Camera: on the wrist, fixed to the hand. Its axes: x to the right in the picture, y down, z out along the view.
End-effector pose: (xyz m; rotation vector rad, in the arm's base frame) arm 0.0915 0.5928 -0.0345 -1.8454 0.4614 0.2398
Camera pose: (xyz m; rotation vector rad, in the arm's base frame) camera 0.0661 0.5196 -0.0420 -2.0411 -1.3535 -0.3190
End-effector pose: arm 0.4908 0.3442 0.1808 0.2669 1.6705 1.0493
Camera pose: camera 0.4219 0.3275 0.2131 -0.9069 0.7709 0.1601
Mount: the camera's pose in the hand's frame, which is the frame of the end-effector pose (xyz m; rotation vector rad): -0.0059 0.0366 -0.0685 -0.4868 -0.4167 -1.4874
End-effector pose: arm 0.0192 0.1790 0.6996 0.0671 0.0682 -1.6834
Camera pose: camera 0.0565 0.1865 0.6316 0.8761 -0.2441 2.9549
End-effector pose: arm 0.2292 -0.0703 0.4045 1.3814 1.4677 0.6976
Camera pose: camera 0.1813 -0.0550 0.4640 -0.1338 1.3942 -0.2143
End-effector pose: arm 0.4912 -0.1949 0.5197 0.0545 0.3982 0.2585
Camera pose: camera 0.4505 -0.1609 0.4626 -0.6444 -0.1179 -1.1162
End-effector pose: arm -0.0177 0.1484 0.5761 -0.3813 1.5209 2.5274
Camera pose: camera -0.0130 0.0707 0.5780 -0.6432 0.1490 1.4841
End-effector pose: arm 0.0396 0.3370 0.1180 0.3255 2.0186 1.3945
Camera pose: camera -0.0053 0.2979 0.1682 -0.8715 0.9556 0.6428
